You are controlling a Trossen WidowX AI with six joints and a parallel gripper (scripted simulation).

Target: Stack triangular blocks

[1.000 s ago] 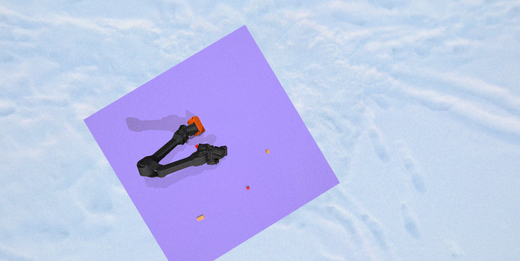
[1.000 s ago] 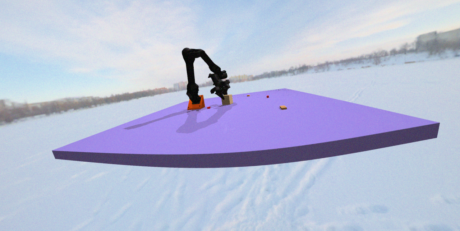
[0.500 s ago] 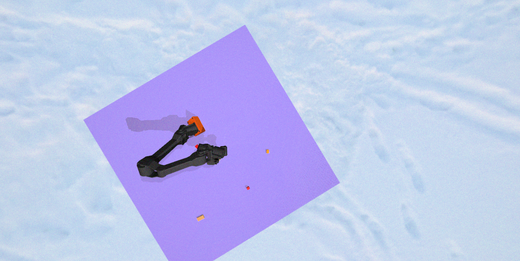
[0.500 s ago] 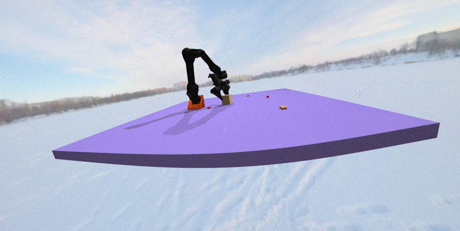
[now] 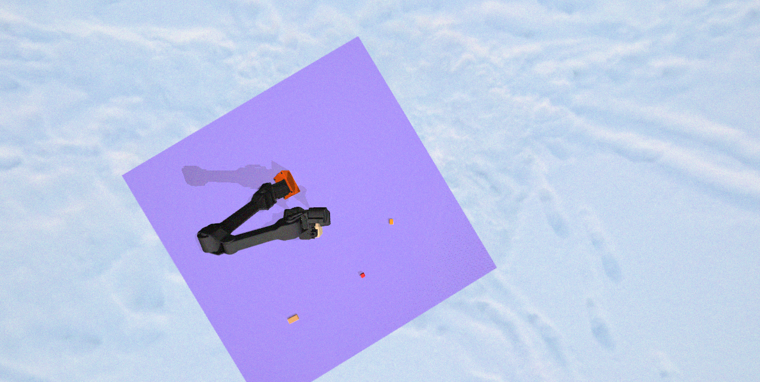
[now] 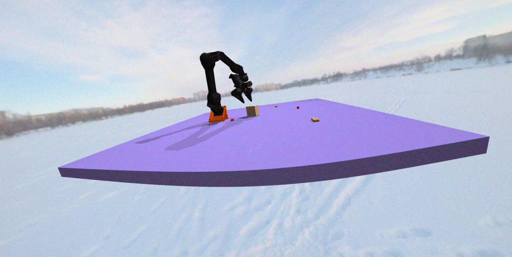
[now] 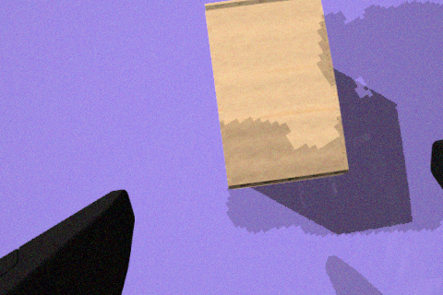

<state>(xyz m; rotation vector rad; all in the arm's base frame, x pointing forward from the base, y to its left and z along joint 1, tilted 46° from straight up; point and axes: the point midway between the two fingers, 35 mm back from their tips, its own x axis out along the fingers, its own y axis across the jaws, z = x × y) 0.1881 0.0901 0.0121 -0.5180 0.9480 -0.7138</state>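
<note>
My gripper tip is now 10 mm short of the triangular block, 10 mm to the left of it and 40 mm above it.
</note>
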